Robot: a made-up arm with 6 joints.
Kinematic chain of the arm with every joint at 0, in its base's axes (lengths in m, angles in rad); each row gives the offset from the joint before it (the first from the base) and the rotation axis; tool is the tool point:
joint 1: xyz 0 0 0.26 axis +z
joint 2: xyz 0 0 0 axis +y
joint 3: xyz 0 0 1.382 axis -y
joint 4: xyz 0 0 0 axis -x
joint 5: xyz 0.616 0 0 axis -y
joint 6: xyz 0 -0.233 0 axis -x
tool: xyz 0 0 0
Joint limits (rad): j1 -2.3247..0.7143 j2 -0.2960..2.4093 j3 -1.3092..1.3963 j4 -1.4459..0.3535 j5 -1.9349..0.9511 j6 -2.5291..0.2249
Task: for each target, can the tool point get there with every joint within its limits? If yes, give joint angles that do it. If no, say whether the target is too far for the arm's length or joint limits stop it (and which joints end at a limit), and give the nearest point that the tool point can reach.
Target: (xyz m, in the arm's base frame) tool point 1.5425 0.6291 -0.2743
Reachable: yes | joints 0.4507 1.5334 0.7356 -1.1003 0.4092 -0.5626
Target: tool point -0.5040 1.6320 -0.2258
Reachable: no: joint limits stop it (at a limit: joint 1, joint 4) | nearest point 0.5391 0.4290 -0.2258 | short by 1.592 m
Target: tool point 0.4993 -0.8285 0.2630
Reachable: yes | joints -0.8097 1.1755 -0.7915 -0.4495 -1.7175 -1.4133
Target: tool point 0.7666 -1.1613 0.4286
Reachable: yes | joints -0.8216 0.9982 -0.2888 0.1726 0.3078 -2.0306
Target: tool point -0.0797 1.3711 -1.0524
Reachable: no: joint limits stop it (at a limit: joint 1, joint 4) | nearest point 0.6521 0.5270 -1.0524 | short by 1.117 m
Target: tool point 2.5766 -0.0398 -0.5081
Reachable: no: too far | nearest point 1.9306 -0.0298 -0.3155 | short by 0.674 m
